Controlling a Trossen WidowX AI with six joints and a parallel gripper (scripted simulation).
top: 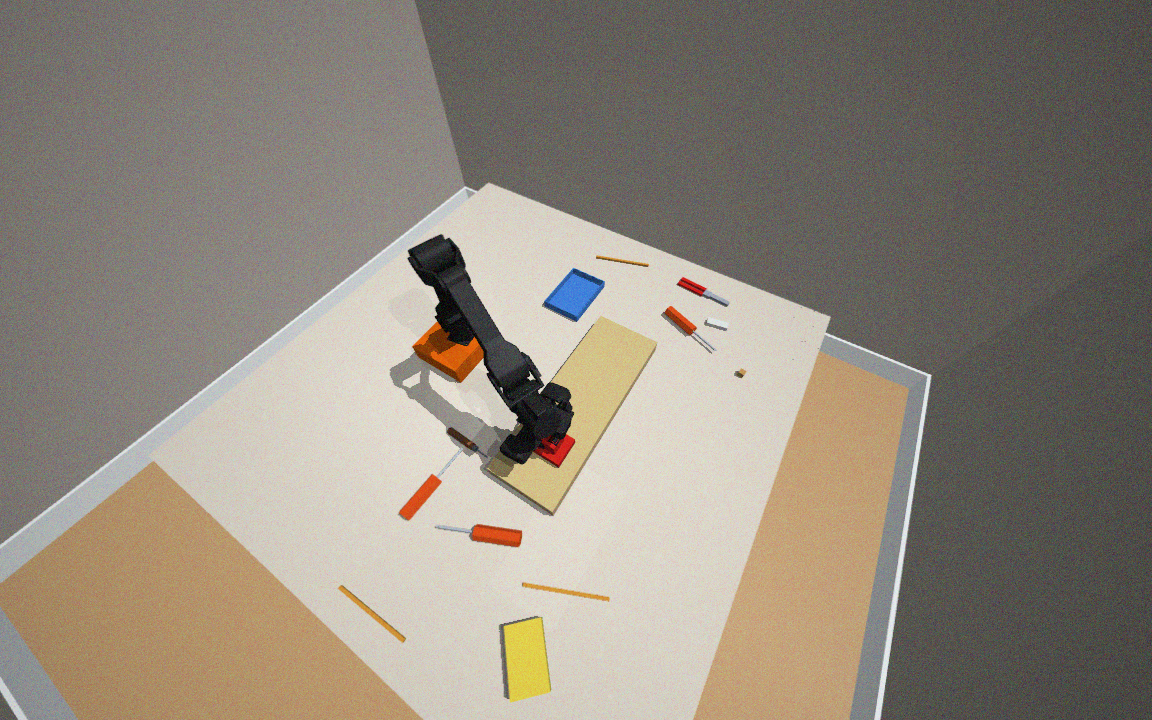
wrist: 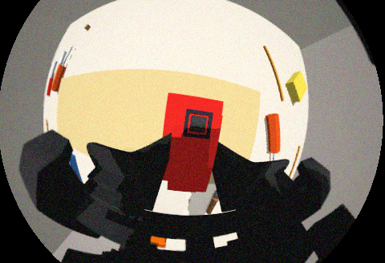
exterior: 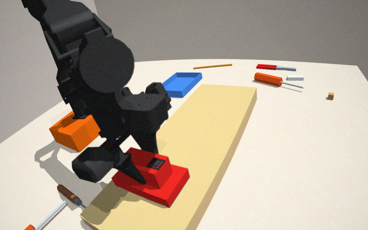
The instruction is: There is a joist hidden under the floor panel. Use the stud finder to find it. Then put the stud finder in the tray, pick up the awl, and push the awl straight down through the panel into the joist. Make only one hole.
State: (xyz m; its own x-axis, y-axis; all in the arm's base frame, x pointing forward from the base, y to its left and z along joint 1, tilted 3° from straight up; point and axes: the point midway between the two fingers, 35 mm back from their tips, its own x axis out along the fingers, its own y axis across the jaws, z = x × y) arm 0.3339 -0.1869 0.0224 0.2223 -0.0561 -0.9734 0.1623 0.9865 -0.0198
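Now: gripper tip 130 mm past the blue tray, 480 mm to the right of it and 50 mm above it. From my gripper tip the other things lie so: awl: 180 mm behind, 70 mm to the right, 60 mm below; indicator: 20 mm ahead, 30 mm above; red stud finder: 10 mm ahead, 20 mm above.
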